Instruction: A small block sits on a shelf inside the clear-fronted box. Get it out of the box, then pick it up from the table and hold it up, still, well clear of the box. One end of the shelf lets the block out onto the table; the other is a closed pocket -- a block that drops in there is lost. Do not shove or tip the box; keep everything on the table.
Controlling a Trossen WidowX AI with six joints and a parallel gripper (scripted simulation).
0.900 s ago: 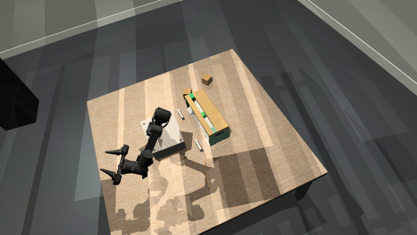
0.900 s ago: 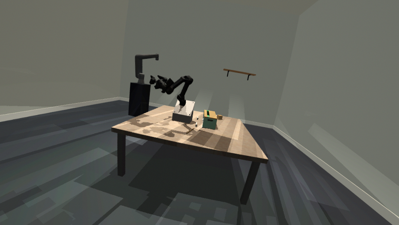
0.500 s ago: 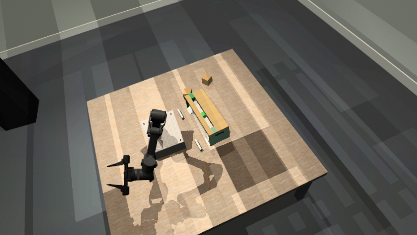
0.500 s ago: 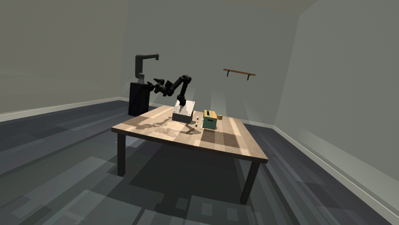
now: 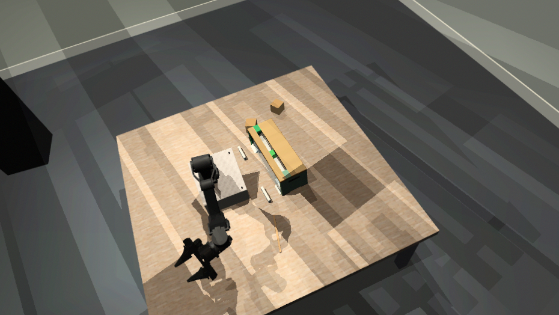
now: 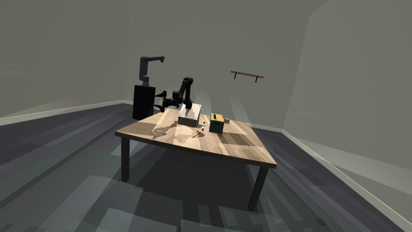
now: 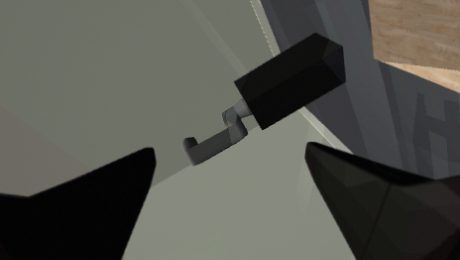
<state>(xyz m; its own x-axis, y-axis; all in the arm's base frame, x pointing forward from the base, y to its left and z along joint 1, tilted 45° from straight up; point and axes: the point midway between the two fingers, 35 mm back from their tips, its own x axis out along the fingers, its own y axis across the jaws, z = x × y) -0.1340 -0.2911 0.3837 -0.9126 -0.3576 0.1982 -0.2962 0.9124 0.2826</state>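
My gripper tip is 550 mm to the right of the long box, 460 mm short of it and 210 mm above it. The rest, counted from my gripper tip: thin wooden stick (390 mm ahead, 270 mm below, 170 mm to the left).
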